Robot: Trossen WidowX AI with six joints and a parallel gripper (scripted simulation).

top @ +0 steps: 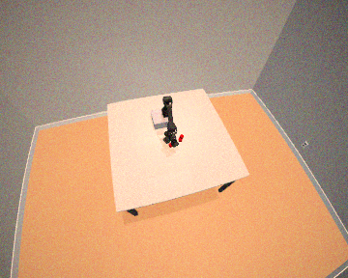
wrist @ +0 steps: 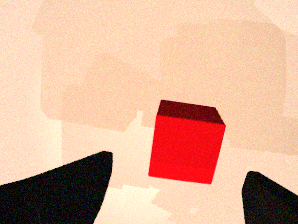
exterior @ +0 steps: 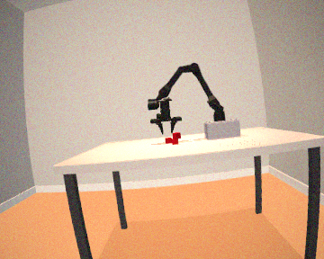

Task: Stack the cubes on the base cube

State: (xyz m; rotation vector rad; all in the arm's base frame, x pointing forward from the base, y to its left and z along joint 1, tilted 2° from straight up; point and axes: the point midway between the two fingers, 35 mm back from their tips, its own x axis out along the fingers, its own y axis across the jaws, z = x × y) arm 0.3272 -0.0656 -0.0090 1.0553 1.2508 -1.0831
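Now: gripper tip 13 cm to the right of the red cube, 4 cm past it and 1 cm above it.
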